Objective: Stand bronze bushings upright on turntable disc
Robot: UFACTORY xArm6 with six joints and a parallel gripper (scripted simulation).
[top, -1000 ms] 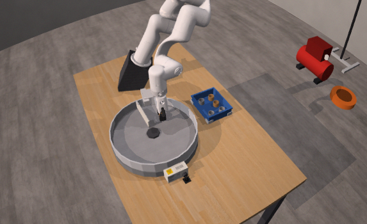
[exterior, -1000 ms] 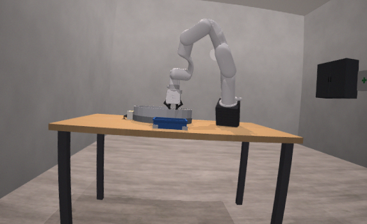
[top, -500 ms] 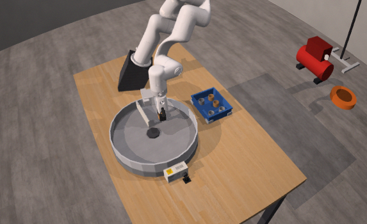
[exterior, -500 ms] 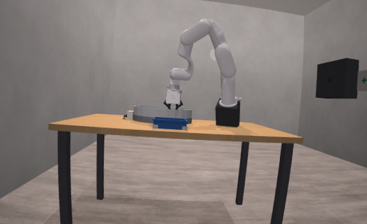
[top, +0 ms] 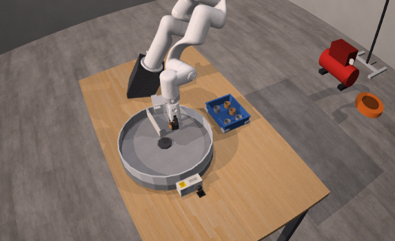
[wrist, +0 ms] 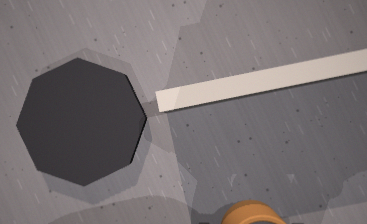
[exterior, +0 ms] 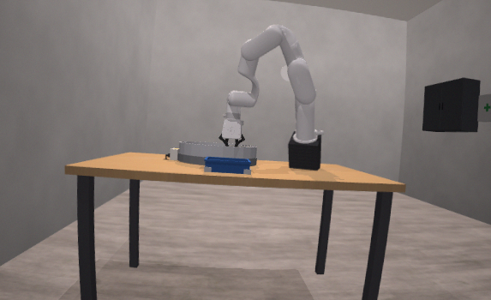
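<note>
Now: the blue crate 10 mm behind my hand, 280 mm to the left of it and 60 mm below it. The rest, counted from my hand: grey turntable disc 80 mm ahead, 70 mm to the right, 30 mm below.
</note>
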